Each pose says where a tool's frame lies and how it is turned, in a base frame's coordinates. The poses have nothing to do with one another.
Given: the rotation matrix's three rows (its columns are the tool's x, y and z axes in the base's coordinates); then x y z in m. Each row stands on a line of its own.
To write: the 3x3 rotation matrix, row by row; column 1 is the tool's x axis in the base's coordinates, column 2 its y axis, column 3 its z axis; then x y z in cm. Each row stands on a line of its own. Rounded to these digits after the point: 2 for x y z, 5 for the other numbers.
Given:
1:
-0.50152, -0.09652, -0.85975
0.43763, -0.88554, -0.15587
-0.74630, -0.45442, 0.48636
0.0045, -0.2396, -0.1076
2:
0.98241, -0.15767, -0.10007
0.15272, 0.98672, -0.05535
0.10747, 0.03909, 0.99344
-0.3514, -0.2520, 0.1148
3:
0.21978, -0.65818, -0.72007
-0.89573, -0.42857, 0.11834
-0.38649, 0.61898, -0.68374
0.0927, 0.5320, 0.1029
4:
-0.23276, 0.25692, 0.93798
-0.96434, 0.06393, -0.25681
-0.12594, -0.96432, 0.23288
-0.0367, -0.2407, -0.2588
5:
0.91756, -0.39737, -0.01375
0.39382, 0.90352, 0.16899
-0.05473, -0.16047, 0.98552
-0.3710, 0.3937, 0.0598
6:
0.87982, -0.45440, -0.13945
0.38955, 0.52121, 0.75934
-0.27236, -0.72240, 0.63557
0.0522, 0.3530, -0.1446
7:
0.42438, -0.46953, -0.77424
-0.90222, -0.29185, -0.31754
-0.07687, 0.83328, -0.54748
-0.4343, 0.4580, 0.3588
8:
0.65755, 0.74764, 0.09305
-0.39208, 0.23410, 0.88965
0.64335, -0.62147, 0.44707
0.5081, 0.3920, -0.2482
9:
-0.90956, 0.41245, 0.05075
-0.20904, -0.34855, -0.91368
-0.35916, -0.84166, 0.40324
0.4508, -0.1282, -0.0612
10:
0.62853, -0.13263, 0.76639
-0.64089, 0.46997, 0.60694
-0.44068, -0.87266, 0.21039
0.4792, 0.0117, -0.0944
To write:
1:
-0.50152, -0.09652, -0.85975
0.43763, -0.88554, -0.15587
-0.74630, -0.45442, 0.48636
0.45, -23.96, -10.76

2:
0.98241, -0.15767, -0.10007
0.15272, 0.98672, -0.05535
0.10747, 0.03909, 0.99344
-35.14, -25.20, 11.48

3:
0.21978, -0.65818, -0.72007
-0.89573, -0.42857, 0.11834
-0.38649, 0.61898, -0.68374
9.27, 53.20, 10.29

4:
-0.23276, 0.25692, 0.93798
-0.96434, 0.06393, -0.25681
-0.12594, -0.96432, 0.23288
-3.67, -24.07, -25.88

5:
0.91756, -0.39737, -0.01375
0.39382, 0.90352, 0.16899
-0.05473, -0.16047, 0.98552
-37.10, 39.37, 5.98

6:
0.87982, -0.45440, -0.13945
0.38955, 0.52121, 0.75934
-0.27236, -0.72240, 0.63557
5.22, 35.30, -14.46

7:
0.42438, -0.46953, -0.77424
-0.90222, -0.29185, -0.31754
-0.07687, 0.83328, -0.54748
-43.43, 45.80, 35.88

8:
0.65755, 0.74764, 0.09305
-0.39208, 0.23410, 0.88965
0.64335, -0.62147, 0.44707
50.81, 39.20, -24.82

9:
-0.90956, 0.41245, 0.05075
-0.20904, -0.34855, -0.91368
-0.35916, -0.84166, 0.40324
45.08, -12.82, -6.12

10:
0.62853, -0.13263, 0.76639
-0.64089, 0.46997, 0.60694
-0.44068, -0.87266, 0.21039
47.92, 1.17, -9.44

